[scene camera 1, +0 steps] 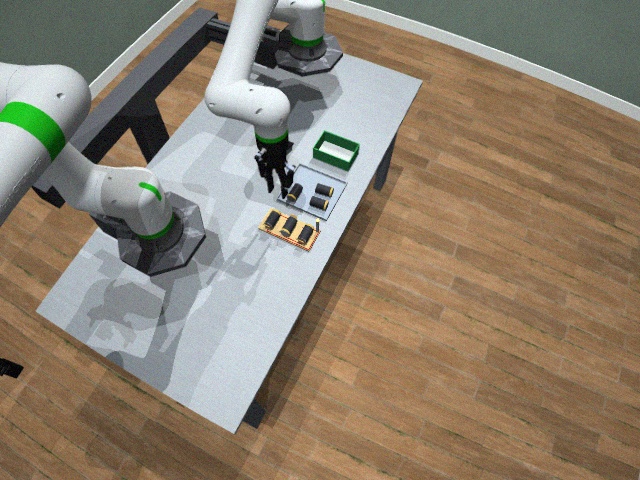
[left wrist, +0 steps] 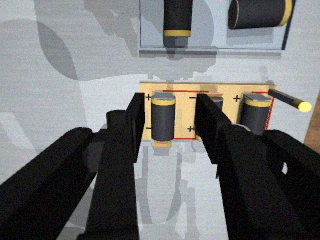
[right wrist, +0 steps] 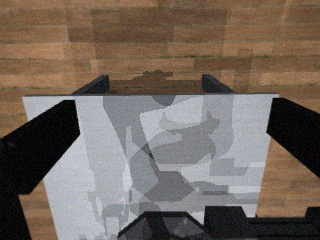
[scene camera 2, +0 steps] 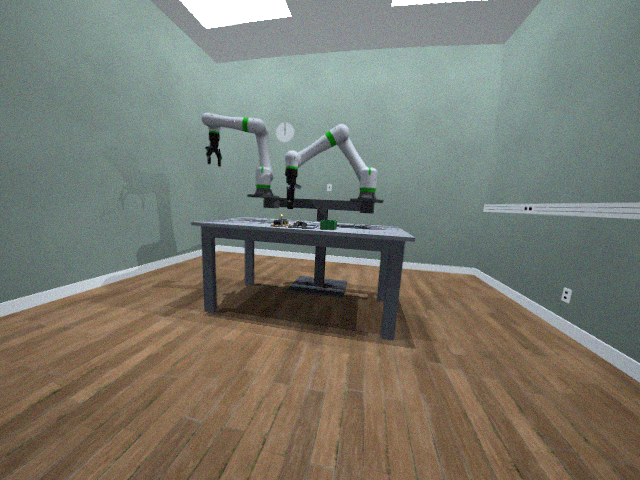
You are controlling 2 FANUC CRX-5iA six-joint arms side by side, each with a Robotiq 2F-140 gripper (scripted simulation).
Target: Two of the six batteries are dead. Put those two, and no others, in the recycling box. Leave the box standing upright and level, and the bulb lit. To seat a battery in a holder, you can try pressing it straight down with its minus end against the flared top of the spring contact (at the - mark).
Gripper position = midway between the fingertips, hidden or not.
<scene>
In view: the left gripper [scene camera 1: 278, 192], the right gripper [right wrist: 173, 116], a tray [scene camera 1: 308, 177], a battery [left wrist: 254, 115] and a battery [left wrist: 162, 110].
The left gripper also shows in the left wrist view [left wrist: 170, 108]. The right wrist view misses the tray: it is out of frame.
</scene>
